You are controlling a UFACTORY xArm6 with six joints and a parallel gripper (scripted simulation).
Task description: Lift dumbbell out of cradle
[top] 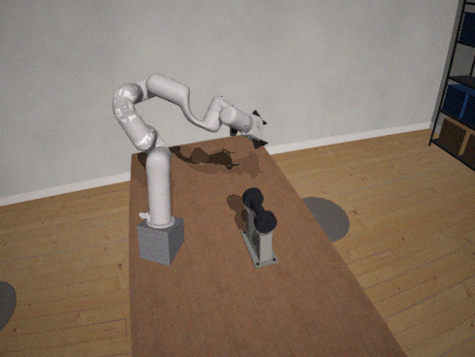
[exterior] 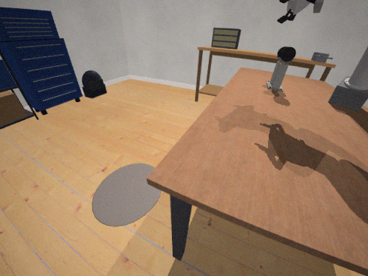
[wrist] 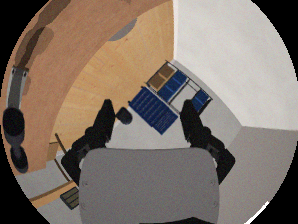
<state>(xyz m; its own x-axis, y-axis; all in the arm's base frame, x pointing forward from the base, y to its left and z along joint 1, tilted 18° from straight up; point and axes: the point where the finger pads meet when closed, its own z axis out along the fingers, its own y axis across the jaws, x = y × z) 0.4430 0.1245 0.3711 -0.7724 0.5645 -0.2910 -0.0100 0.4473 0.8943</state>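
The black dumbbell is 6 cm behind my hand, 30 cm to the right of it and 18 cm below it. From my hand the other things lie so: grey cradle: 6 cm behind, 30 cm to the right, 30 cm below.
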